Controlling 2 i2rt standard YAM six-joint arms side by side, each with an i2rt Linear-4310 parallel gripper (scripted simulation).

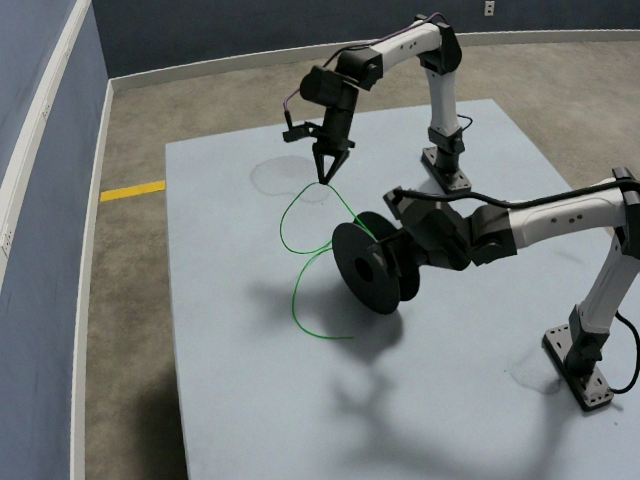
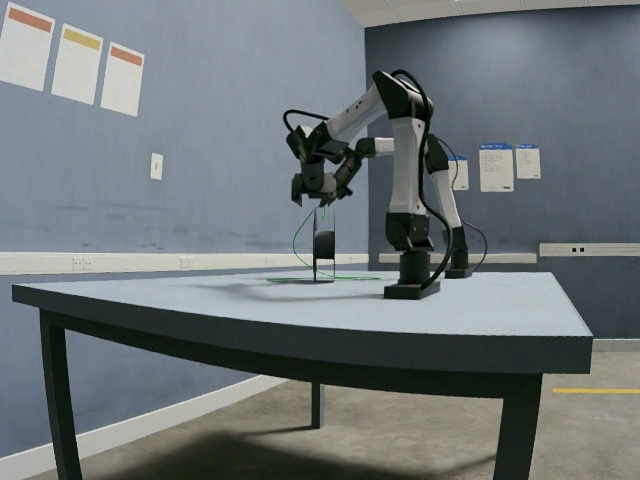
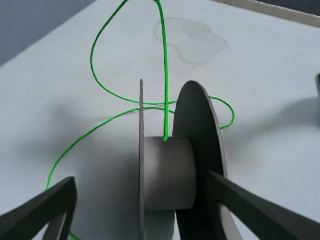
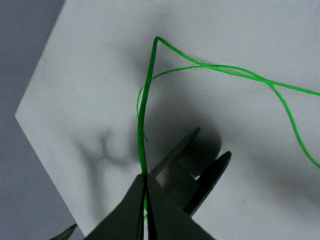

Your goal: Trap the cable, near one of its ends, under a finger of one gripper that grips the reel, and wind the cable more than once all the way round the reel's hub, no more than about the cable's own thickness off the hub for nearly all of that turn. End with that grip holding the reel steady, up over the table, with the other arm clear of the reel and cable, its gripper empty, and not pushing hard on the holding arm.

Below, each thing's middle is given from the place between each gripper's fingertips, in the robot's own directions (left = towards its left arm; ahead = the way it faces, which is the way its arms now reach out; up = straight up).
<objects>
Now: the black reel (image 1: 363, 275) 70 mm behind my right hand (image 1: 322, 184), 130 mm to the left of it and 130 mm below it.
Right now the black reel is 60 mm to the right of my left hand (image 1: 383, 242) and 110 mm below it.
</objects>
